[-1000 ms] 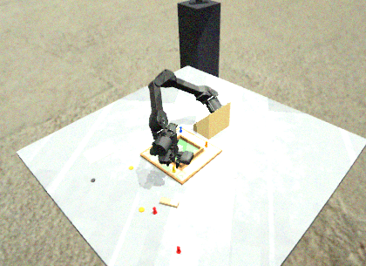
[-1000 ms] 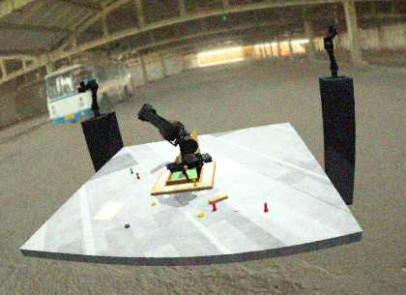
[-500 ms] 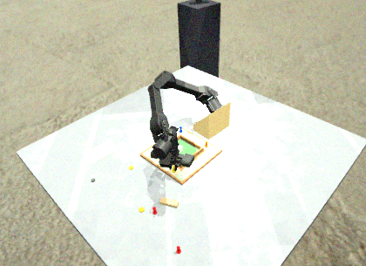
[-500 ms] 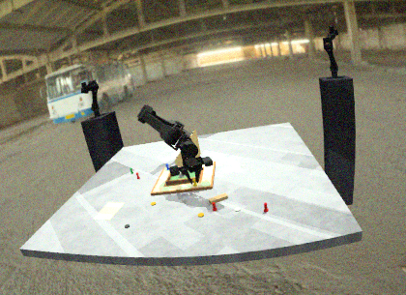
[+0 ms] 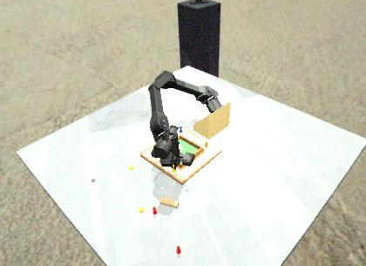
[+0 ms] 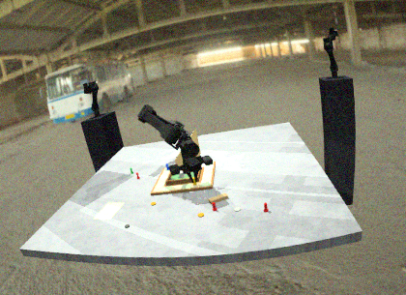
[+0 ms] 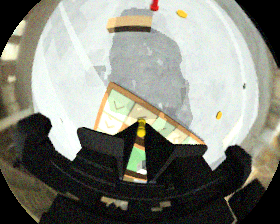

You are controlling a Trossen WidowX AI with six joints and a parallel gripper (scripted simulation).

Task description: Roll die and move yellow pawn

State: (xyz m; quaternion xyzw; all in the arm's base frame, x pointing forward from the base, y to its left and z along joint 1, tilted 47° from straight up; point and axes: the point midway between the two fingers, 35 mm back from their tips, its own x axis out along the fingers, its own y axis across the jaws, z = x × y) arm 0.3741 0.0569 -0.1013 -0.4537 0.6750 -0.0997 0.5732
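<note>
The white die is 100 mm behind my gripper tip and 90 mm to the right of it. Also, from my gripper tip: green tray: 100 mm behind, 80 mm to the right, 20 mm below; yellow pawn: 10 mm above; small wooden block: 120 mm ahead, 130 mm to the left, 20 mm below.
</note>
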